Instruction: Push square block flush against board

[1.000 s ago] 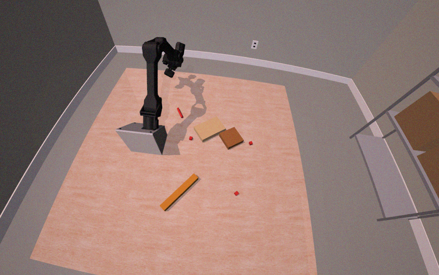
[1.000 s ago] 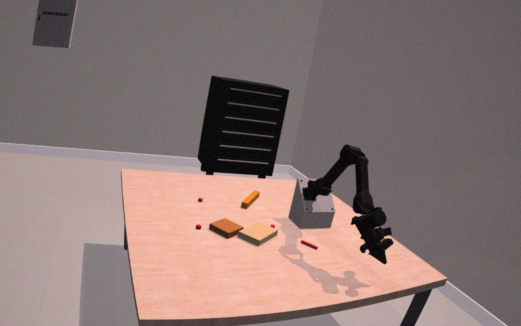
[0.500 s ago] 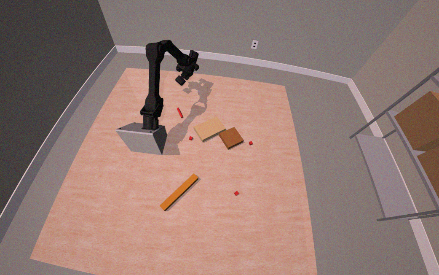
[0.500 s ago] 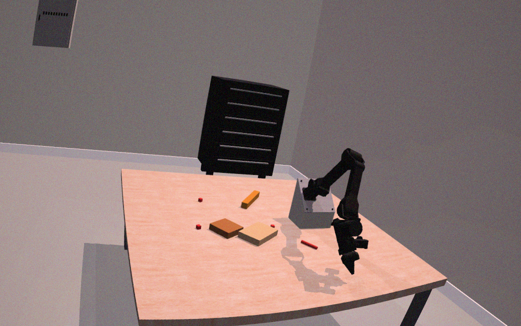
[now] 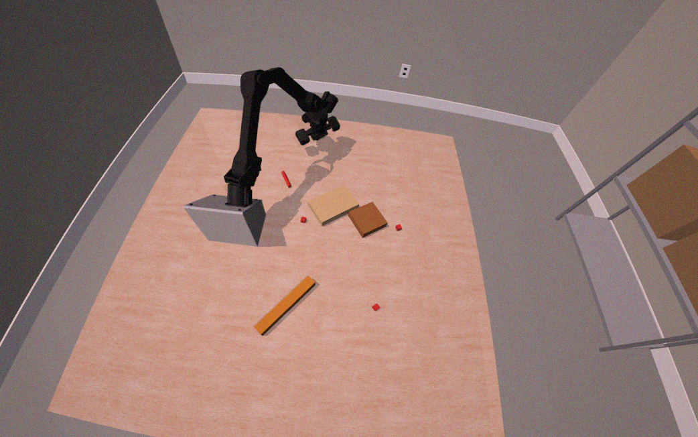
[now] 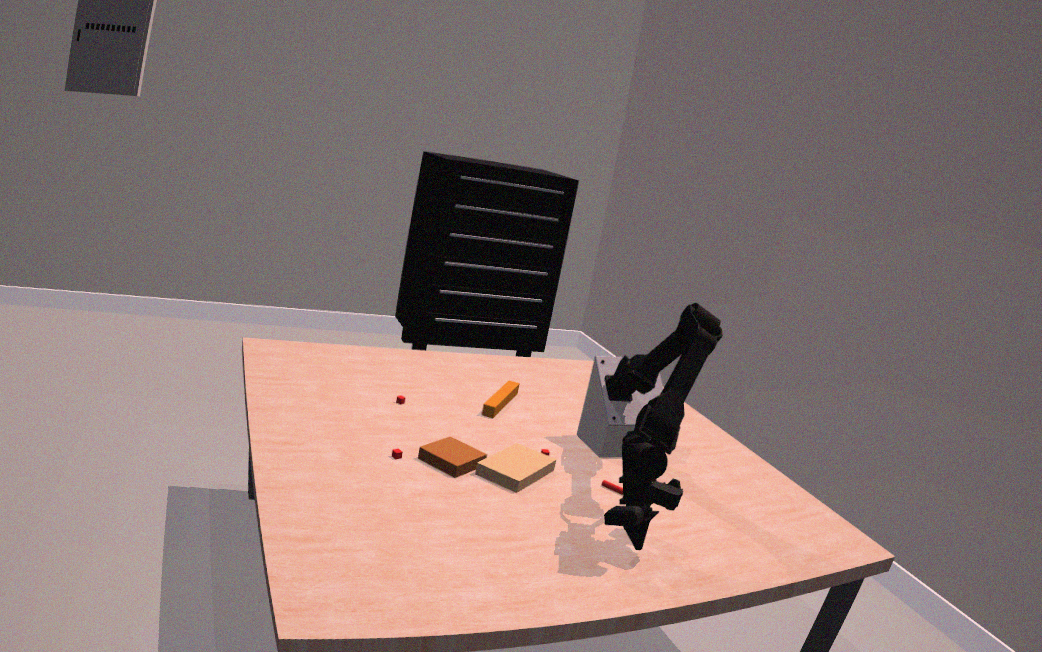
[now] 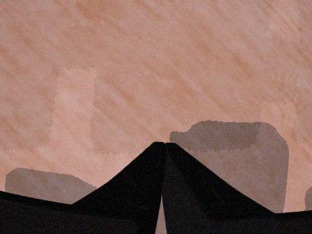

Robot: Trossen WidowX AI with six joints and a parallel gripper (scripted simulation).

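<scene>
Right now the light tan board is 120 mm ahead of my gripper tip and 340 mm to the right of it. The rest, counted from my gripper tip: long orange bar (20 mm ahead, 730 mm to the right); then red stick (80 mm behind, 250 mm to the right); then brown square block (250 mm ahead, 390 mm to the right).
</scene>
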